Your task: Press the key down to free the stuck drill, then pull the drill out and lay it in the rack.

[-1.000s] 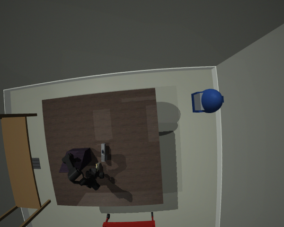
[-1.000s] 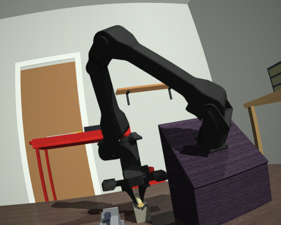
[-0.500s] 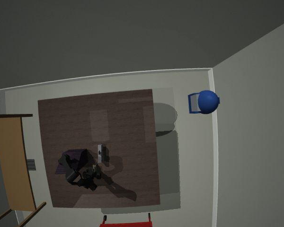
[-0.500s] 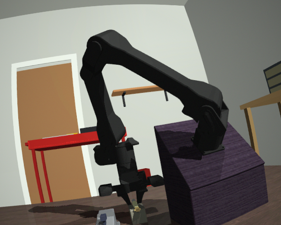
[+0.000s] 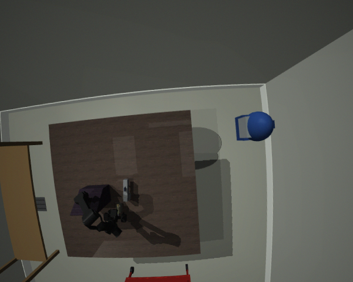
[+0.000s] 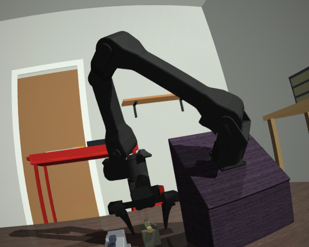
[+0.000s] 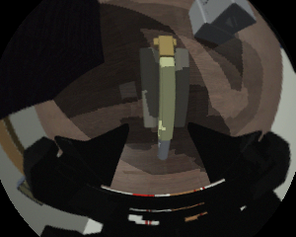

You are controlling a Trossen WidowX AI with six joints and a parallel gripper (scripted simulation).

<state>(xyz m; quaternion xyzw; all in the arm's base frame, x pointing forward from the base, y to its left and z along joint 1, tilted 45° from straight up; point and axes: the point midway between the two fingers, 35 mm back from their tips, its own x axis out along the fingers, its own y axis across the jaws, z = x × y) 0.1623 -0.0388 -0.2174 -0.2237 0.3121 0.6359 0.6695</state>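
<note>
Right now my gripper tip is 4 cm to the right of the drill, 3 cm below it and 1 cm short of it. Also, from my gripper tip: v-notched rack (5 cm to the left, 1 cm ahead, 1 cm above); dark key (23 cm to the left, 11 cm ahead, 4 cm above).
</note>
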